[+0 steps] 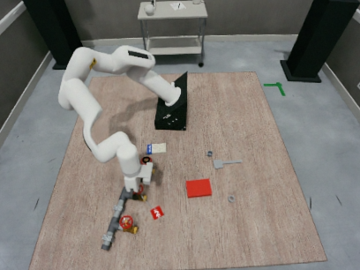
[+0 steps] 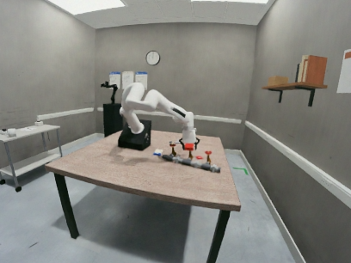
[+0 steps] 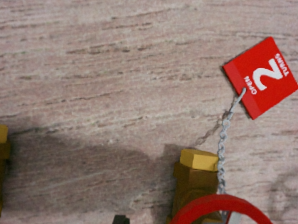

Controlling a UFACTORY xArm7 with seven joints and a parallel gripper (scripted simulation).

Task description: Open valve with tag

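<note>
The red square tag lies 7 cm ahead of my hand, 9 cm to the left of it and 10 cm below it. Round my hand: grey key-shaped tool 21 cm behind, 43 cm to the left, 10 cm below; white card 28 cm behind, 5 cm to the left, 10 cm below; red block 6 cm behind, 29 cm to the left, 9 cm below.
</note>
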